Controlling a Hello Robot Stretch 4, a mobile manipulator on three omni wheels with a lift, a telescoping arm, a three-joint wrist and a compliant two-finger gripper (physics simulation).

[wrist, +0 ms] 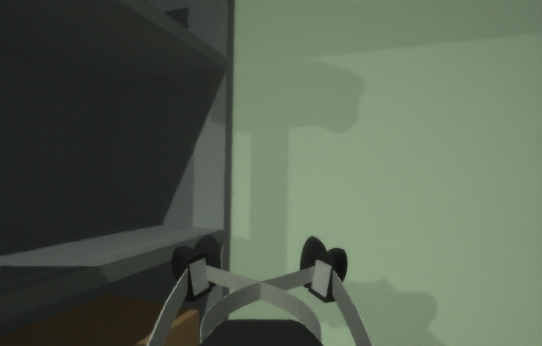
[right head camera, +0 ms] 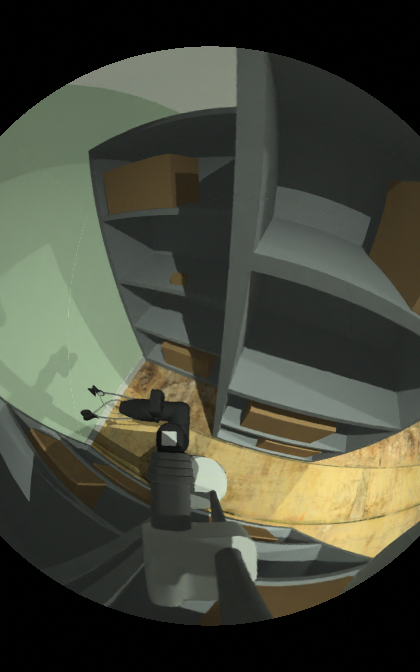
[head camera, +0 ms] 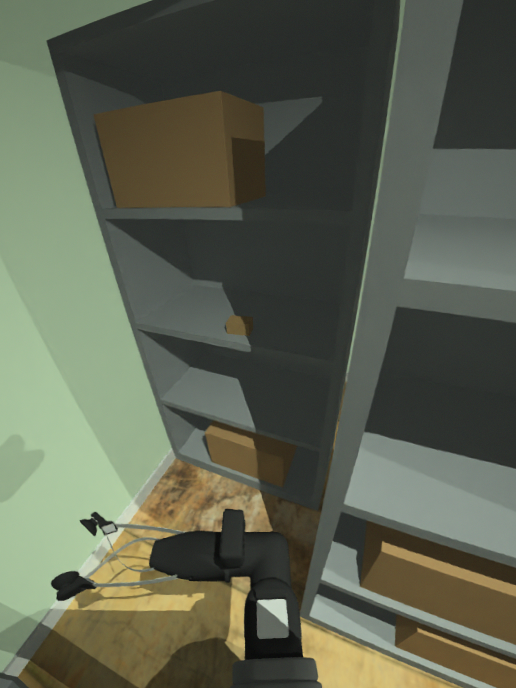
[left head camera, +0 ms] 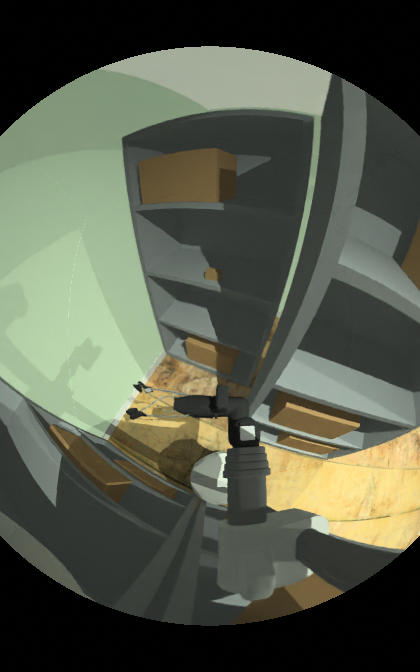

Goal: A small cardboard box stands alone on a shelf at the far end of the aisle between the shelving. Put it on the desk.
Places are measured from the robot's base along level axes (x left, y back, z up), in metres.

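Pixels of known places: gripper, fingertip midpoint: (wrist: 260,255) (head camera: 67,552).
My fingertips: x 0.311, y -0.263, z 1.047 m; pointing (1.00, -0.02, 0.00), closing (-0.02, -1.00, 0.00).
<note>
For each thing: its top centre in the pictures, then the offset to it from my fingertips. Level surfaces: height alone.
- small cardboard box, top centre: (head camera: 239,319) dz -0.033, dx -0.242, dy -0.785 m
- middle shelf, surface height: dz -0.083 m
- large box, top centre: (head camera: 180,109) dz +0.644, dx -0.101, dy -0.937 m
The small cardboard box (head camera: 239,325) (left head camera: 213,274) (right head camera: 178,278) stands near the front edge of a middle shelf (head camera: 177,313) (left head camera: 180,267) (right head camera: 145,275) in the end shelving unit, where light meets shadow. It does not show in the wrist view. My gripper (head camera: 86,554) (left head camera: 139,400) (right head camera: 91,402) (wrist: 260,255) is open and empty, its two fingertips well apart. In the head view it appears lower and to the left of the box, pointing toward the green wall. The desk does not show.
A large box (head camera: 166,155) stands on the shelf above, and another box (head camera: 249,452) on the bottom shelf. A second shelving unit (head camera: 391,222) rises close on the right. The green wall (head camera: 55,333) (wrist: 400,200) is on the left. More boxes (left head camera: 90,465) sit in shelving at lower left.
</note>
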